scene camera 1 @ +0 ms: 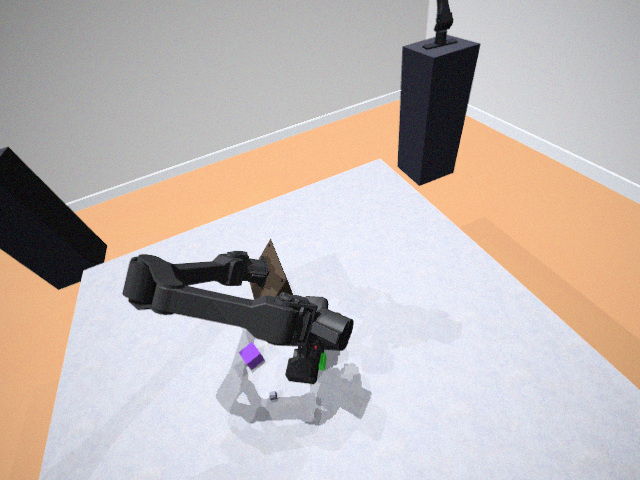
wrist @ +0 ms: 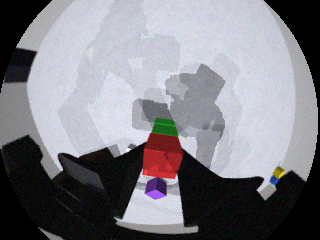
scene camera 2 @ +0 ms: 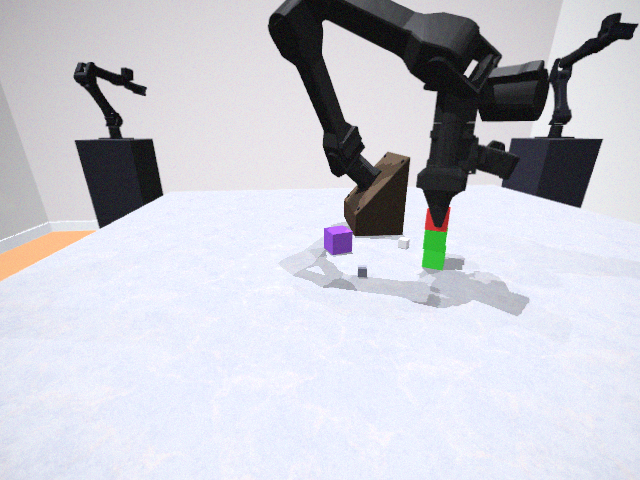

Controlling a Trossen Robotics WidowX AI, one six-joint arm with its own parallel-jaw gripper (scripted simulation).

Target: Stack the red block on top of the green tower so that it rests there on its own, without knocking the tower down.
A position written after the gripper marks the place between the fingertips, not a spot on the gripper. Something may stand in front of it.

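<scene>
The gripper point(scene camera 2: 439, 223) is holding a red block point(wrist: 162, 155).
</scene>
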